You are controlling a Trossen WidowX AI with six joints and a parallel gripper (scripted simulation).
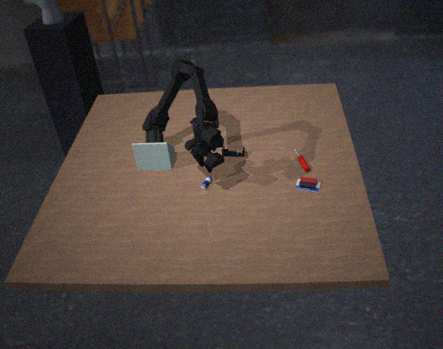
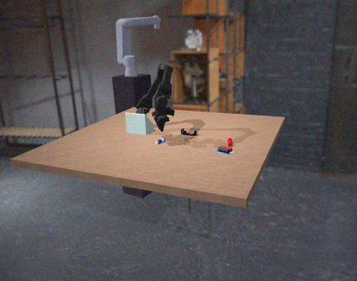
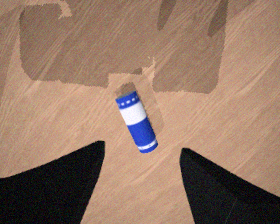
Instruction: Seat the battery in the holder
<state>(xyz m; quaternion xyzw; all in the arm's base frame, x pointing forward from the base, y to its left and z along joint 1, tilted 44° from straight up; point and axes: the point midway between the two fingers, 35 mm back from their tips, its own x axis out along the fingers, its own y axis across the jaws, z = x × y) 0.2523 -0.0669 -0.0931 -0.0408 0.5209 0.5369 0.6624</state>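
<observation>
The battery lies 1 cm behind my gripper tip and 7 cm below it. From my gripper tip the other things lie so: red screwdriver: 35 cm ahead, 20 cm to the left, 7 cm below.
</observation>
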